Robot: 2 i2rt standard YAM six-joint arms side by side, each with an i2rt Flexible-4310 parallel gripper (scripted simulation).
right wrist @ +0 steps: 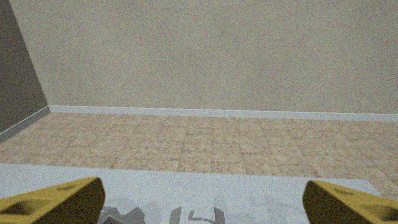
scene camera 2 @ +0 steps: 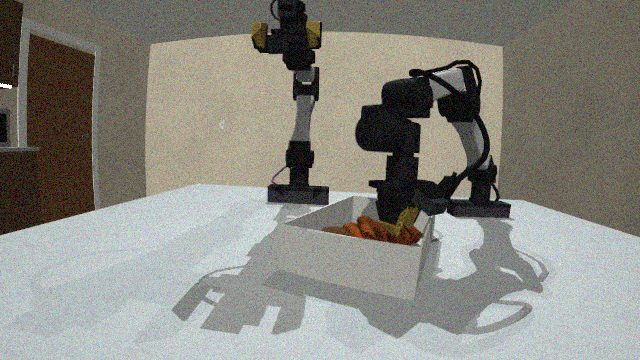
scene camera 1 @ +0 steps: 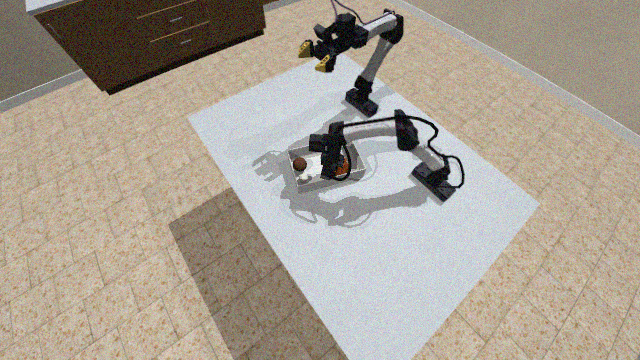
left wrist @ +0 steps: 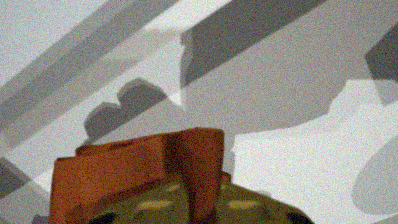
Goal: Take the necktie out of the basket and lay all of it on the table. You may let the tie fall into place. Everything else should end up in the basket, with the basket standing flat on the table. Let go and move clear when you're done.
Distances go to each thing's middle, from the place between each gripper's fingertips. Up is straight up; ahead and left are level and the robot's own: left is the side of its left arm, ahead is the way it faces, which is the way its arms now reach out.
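Labels:
The grey basket (scene camera 2: 391, 269) sits 20 mm below my left hand (scene camera 2: 396, 235) and 40 mm to the right of it. Going by its middle, the basket is nearer to my left hand than to my right hand.
From my right hand (scene camera 2: 283, 25), the basket is 410 mm below, and it is also 200 mm to the left of that hand and 30 mm ahead of it.

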